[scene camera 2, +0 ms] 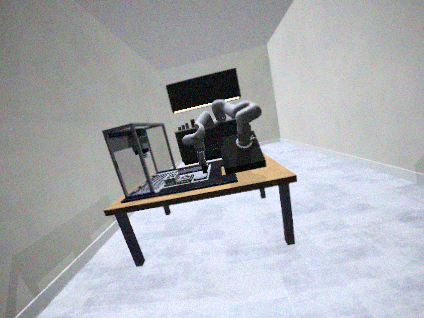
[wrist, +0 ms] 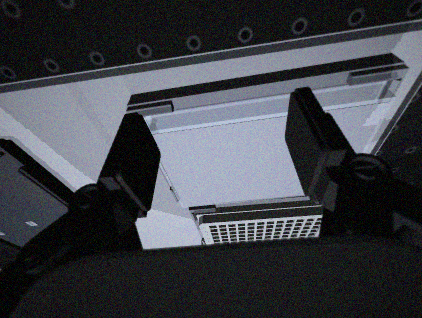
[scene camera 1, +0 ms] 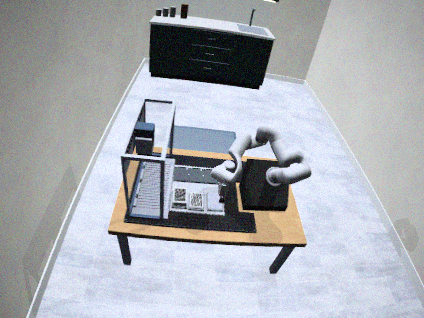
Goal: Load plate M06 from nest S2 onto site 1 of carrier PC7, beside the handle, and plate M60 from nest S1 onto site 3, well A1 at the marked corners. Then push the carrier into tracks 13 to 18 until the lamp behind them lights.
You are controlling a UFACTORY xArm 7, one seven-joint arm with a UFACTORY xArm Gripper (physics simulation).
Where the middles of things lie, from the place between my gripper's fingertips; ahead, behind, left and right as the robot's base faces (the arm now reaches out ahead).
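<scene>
For the pale lidded plate (wrist: 235, 151), my hand is 10 mm above it, 40 mm short of it and 20 mm to the right of it. The dark carrier plate (wrist: 40, 198) is 10 mm below my hand, and it's 140 mm ahead and 220 mm to the right.
</scene>
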